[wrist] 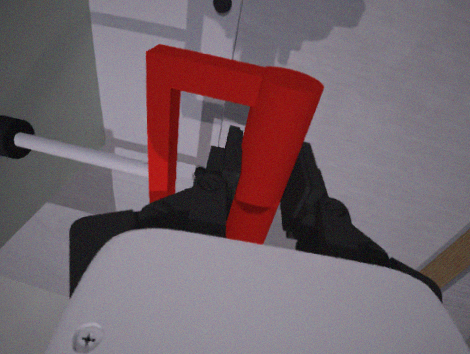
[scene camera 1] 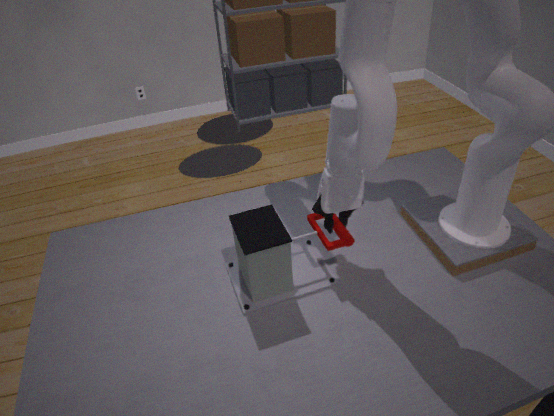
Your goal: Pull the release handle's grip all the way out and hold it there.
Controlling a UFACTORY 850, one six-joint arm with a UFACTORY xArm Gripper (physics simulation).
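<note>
The release handle's red grip (scene camera 1: 345,238) (wrist: 282,125) is a frame with a thick round bar on its outer side. A pale rod (scene camera 1: 303,236) (wrist: 90,156) runs from it to the box (scene camera 1: 268,272) (wrist: 45,75), which is pale green with a black top; a length of rod shows between them. In the wrist view the rod enters a black collar (wrist: 15,137) at the box. My gripper (scene camera 1: 337,225) (wrist: 261,156) is shut on the round bar, one finger inside the frame and one outside, holding it above the table. Part of the bar is hidden behind the gripper body.
The box stands on a pale base plate (scene camera 1: 312,287) with black dots at its corners, on the grey table (scene camera 1: 150,350). The arm's mount board (scene camera 1: 465,260) (wrist: 450,260) is at the right. A shelf rack (scene camera 1: 280,65) with boxes stands behind, by the wall.
</note>
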